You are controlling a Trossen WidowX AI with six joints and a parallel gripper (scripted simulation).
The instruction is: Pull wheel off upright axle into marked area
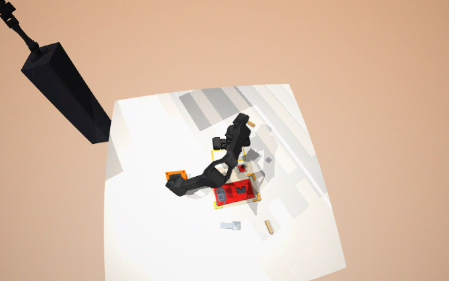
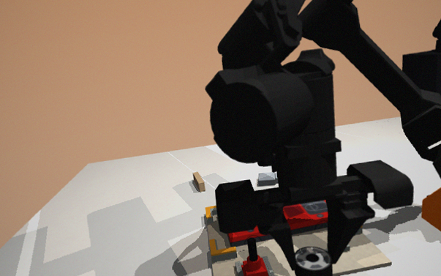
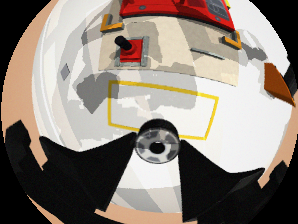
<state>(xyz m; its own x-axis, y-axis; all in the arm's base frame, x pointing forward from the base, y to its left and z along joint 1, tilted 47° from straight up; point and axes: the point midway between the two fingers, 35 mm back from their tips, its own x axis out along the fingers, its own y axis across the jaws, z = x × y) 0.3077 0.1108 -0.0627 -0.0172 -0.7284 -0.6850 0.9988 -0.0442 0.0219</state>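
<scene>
The wheel lies right at my gripper tip. Also, from my gripper tip: grey block 70 mm behind, 400 mm to the right, 80 mm below; then upright axle 50 mm ahead, 90 mm to the right, 50 mm below; then wooden block 120 mm ahead, 450 mm to the right, 70 mm below.
</scene>
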